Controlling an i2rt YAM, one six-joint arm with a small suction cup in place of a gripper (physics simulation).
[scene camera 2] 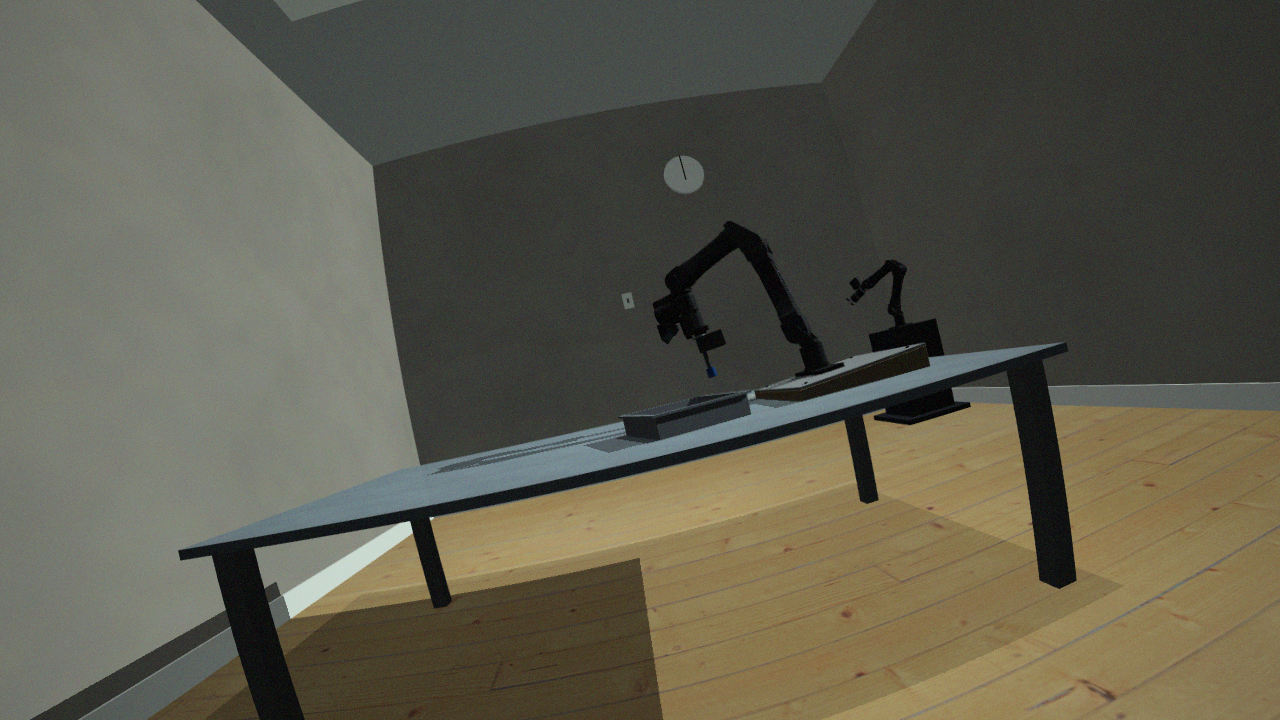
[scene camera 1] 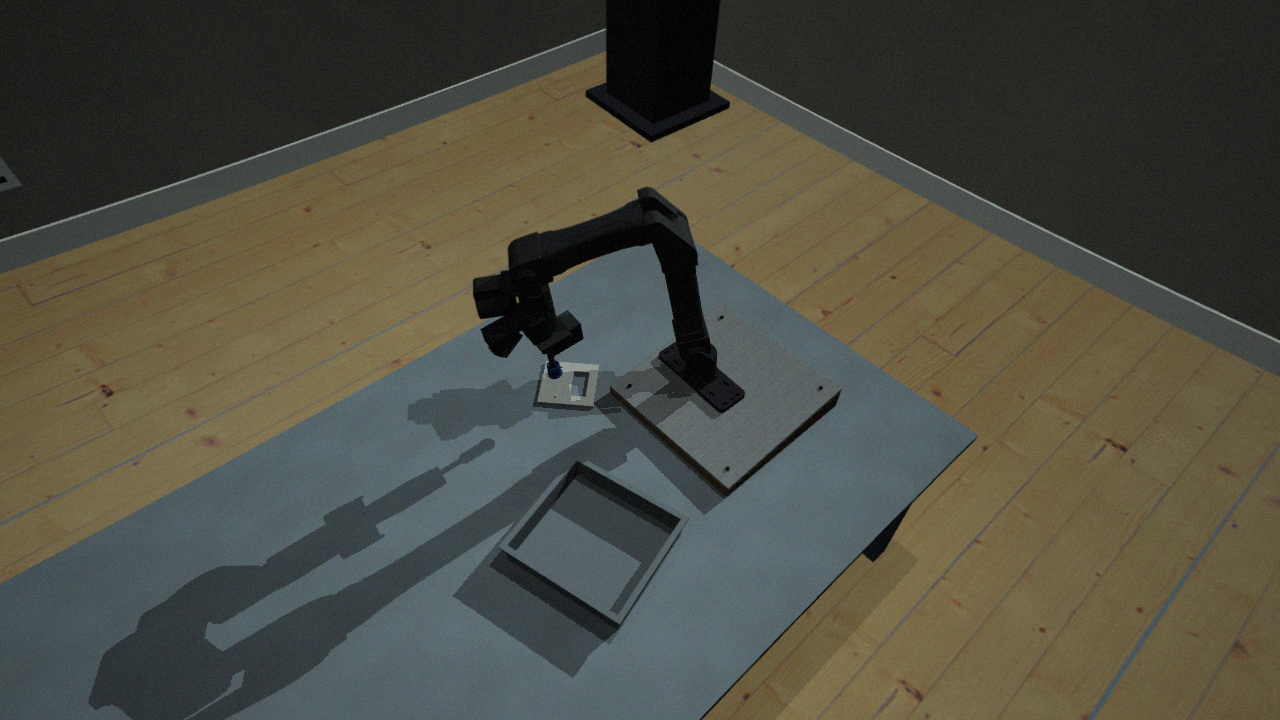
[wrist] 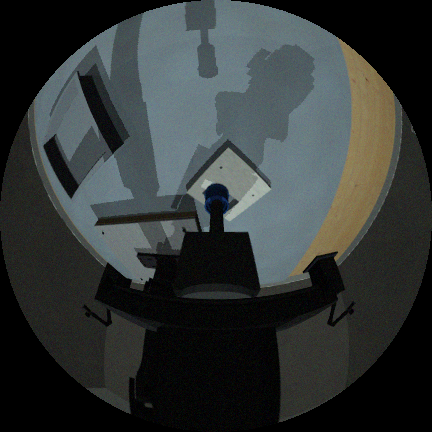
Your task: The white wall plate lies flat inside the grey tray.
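Observation:
The white wall plate, square with a rectangular cut-out, lies flat on the blue-grey table, just left of the arm's base board. My suction cup, blue-tipped, hangs a little above the plate's near part, apart from it and holding nothing. The grey tray stands empty nearer the table's front edge, well apart from the plate. In the side scene view the tray hides the plate.
The arm's grey base board lies right of the plate. A dark pillar stands on the wooden floor beyond the table. Long arm shadows fall across the table's left half.

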